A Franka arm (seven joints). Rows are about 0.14 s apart.
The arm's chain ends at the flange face. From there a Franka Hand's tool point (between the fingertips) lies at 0.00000 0.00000 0.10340 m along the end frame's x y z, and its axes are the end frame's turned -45 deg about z.
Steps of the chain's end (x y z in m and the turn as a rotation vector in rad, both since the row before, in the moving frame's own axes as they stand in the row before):
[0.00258, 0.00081, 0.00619, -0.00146, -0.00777, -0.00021]
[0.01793, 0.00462, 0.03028, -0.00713, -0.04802, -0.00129]
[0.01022, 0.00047, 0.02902, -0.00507, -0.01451, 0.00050]
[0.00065, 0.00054, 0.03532, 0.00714, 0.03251, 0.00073]
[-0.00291, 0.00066, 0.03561, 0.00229, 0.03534, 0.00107]
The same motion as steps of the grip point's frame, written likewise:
[0.00058, 0.00194, 0.00619, 0.00446, -0.00653, -0.00021]
[0.00538, 0.01296, 0.03016, 0.02891, -0.03900, -0.00129]
[0.00546, 0.00687, 0.02901, 0.00668, -0.01385, 0.00050]
[0.00298, 0.00270, 0.03526, -0.01794, 0.02804, 0.00073]
[0.00023, 0.00083, 0.03555, -0.02337, 0.02661, 0.00107]

